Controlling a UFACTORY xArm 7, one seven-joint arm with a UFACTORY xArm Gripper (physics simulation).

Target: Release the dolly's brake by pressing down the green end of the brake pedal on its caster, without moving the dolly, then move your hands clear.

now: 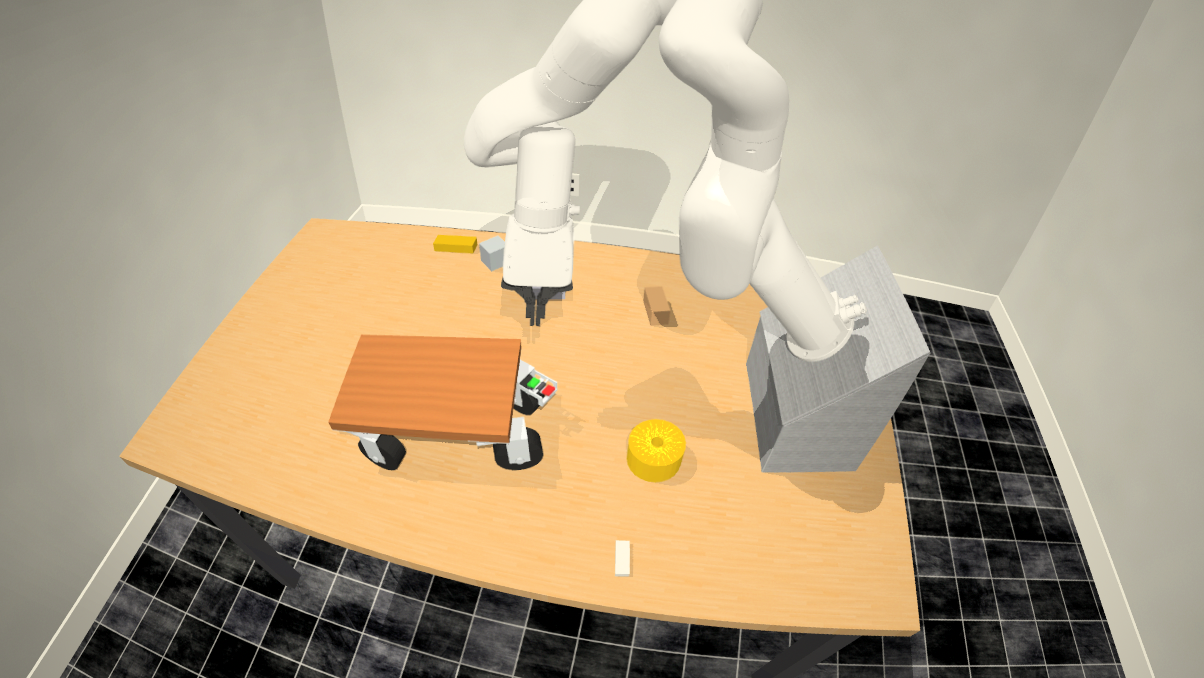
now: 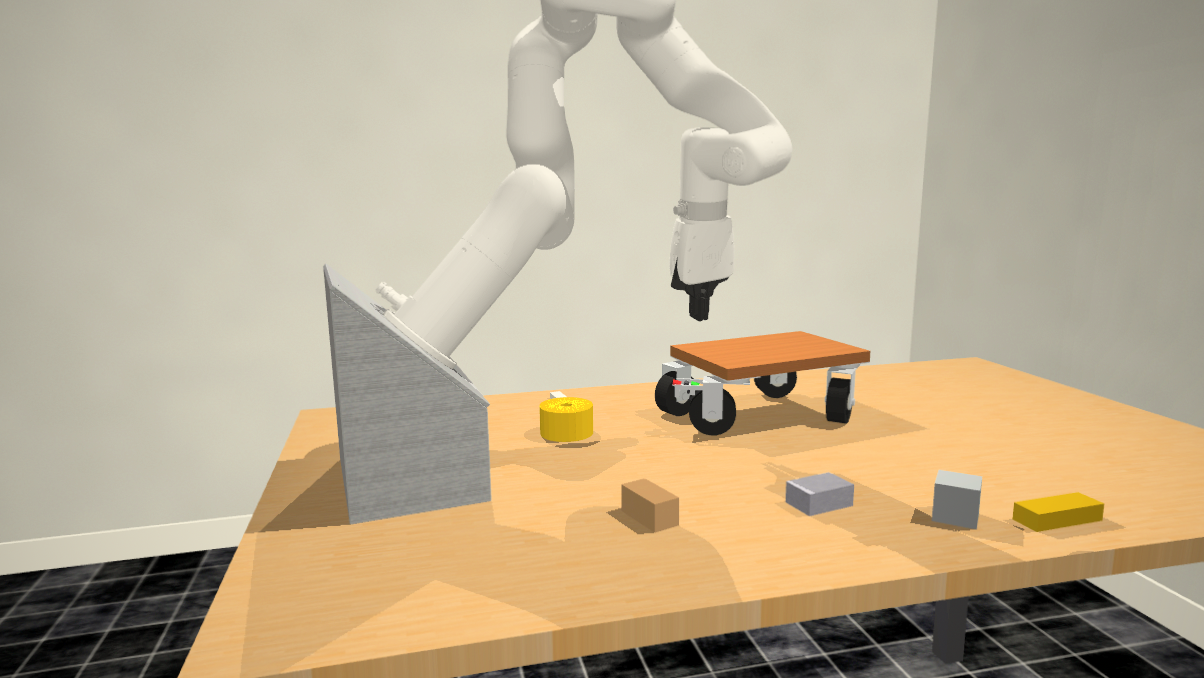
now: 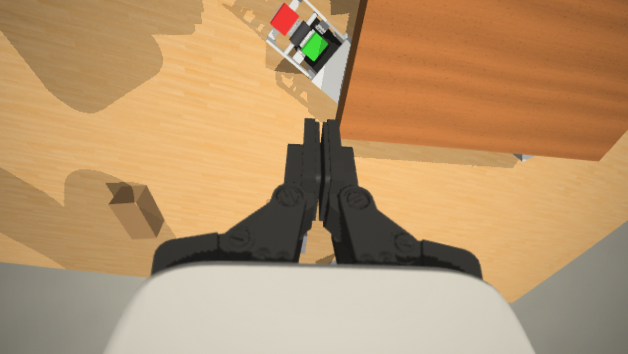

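The dolly (image 1: pixel 429 387) (image 2: pixel 770 352) (image 3: pixel 480 75) has an orange-brown wooden deck on black-wheeled casters and stands upright on the table. The brake pedal sits in a white frame on one caster, sticking out past the deck's edge. Its green end (image 1: pixel 533 382) (image 2: pixel 695 384) (image 3: pixel 314 46) and its red end (image 1: pixel 547 390) (image 2: pixel 676 383) (image 3: pixel 284 19) both show. The pedal's exact tilt is hard to tell. My gripper (image 1: pixel 535 323) (image 2: pixel 699 318) (image 3: pixel 318 142) is shut with nothing between its fingers. It hangs above deck height, apart from the pedal and the dolly.
A yellow cylinder (image 1: pixel 656 450) (image 2: pixel 566 420) stands between the dolly and the grey arm base (image 1: pixel 829 404) (image 2: pixel 412 412). A brown block (image 1: pixel 658 306) (image 2: pixel 649 505) (image 3: pixel 136 212), a grey-purple block (image 2: pixel 819 493), a grey block (image 1: pixel 492 253) (image 2: pixel 957 500), a yellow block (image 1: pixel 454 243) (image 2: pixel 1058 511) and a white block (image 1: pixel 622 557) lie on the table.
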